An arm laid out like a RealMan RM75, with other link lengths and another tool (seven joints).
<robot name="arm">
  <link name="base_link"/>
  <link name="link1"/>
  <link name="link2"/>
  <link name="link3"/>
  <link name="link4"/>
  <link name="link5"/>
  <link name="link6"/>
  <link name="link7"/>
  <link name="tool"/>
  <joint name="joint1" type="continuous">
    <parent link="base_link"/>
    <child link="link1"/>
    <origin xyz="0 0 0.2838"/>
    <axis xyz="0 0 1"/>
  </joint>
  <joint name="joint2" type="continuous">
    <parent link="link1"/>
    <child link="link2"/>
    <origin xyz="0 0 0"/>
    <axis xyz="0 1 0"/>
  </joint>
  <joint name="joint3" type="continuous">
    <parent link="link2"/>
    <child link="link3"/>
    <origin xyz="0 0 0.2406"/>
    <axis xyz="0 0 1"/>
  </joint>
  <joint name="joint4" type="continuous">
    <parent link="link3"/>
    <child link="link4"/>
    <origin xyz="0 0 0"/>
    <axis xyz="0 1 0"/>
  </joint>
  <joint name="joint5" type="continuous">
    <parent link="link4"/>
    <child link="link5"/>
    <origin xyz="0 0 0.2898"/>
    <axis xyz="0 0 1"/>
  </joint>
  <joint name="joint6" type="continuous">
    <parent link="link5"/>
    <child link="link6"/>
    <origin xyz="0 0 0"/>
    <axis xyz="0 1 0"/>
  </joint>
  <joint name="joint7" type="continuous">
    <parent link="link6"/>
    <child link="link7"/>
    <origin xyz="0 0 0.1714"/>
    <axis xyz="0 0 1"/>
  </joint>
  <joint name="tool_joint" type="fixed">
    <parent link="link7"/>
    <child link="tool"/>
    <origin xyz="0.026 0.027 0.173" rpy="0 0.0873 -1.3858"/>
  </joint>
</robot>
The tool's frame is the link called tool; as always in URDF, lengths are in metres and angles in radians. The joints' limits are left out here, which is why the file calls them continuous.
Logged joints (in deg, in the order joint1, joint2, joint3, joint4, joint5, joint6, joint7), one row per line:
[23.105 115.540 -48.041 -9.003 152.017 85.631 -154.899]
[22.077 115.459 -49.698 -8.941 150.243 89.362 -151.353]
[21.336 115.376 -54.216 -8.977 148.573 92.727 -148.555]
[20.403 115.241 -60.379 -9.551 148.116 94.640 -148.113]
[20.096 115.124 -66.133 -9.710 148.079 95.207 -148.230]
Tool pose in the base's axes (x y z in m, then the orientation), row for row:
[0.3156 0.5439 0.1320 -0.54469 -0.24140 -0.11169 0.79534]
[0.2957 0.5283 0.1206 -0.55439 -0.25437 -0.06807 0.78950]
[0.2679 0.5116 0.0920 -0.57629 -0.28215 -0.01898 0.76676]
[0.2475 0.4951 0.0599 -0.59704 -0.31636 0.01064 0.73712]
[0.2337 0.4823 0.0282 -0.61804 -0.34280 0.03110 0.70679]
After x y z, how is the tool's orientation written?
As a quaternion, x y z w.
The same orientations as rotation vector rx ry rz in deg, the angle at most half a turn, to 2 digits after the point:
[-67.06 -29.72 -13.75]
[-68.40 -31.38 -8.40]
[-71.70 -35.11 -2.36]
[-75.12 -39.81 1.34]
[-78.67 -43.64 3.96]

